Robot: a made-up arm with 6 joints.
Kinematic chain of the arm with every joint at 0, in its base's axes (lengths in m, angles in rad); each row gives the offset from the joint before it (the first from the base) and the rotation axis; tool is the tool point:
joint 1: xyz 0 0 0.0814 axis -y
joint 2: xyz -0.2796 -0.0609 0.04 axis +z
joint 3: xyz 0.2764 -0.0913 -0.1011 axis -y
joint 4: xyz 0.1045 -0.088 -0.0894 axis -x
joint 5: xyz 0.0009 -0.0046 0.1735 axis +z
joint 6: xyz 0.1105 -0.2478 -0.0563 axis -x
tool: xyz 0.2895 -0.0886 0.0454
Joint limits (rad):
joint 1: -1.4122..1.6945
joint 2: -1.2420..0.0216
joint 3: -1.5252..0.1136
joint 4: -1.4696..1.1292
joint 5: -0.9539..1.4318
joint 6: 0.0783..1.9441
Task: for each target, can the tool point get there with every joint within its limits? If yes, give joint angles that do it. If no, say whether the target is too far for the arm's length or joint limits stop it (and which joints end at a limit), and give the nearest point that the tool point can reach.
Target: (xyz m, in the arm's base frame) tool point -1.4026 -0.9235 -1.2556
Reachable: no: too far | nearest point -0.6719 -0.5734 -0.5591 | short by 1.068 m
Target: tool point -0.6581 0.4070 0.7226
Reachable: no: joint limits stop it (at a limit: joint 2, joint 3, joint 4, joint 6) | nearest point -0.5674 0.1030 0.6343 | short by 0.329 m
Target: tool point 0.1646 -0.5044 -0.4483
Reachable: yes | joints -0.9707 -0.2345 -0.3054 -0.4475 0.7189 0.3011
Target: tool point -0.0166 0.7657 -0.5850
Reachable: no: joint limits stop it (at a limit: joint 2, joint 5) | nearest point -0.0125 0.1811 -0.4219 | short by 0.607 m
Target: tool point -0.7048 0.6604 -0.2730
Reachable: no: joint limits stop it (at a limit: joint 2, joint 5) | nearest point -0.4863 0.1655 -0.1631 | short by 0.552 m
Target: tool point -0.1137 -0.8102 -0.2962
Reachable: yes | joints -0.9472 -0.4252 -0.2873 -0.8396 0.2128 0.7075
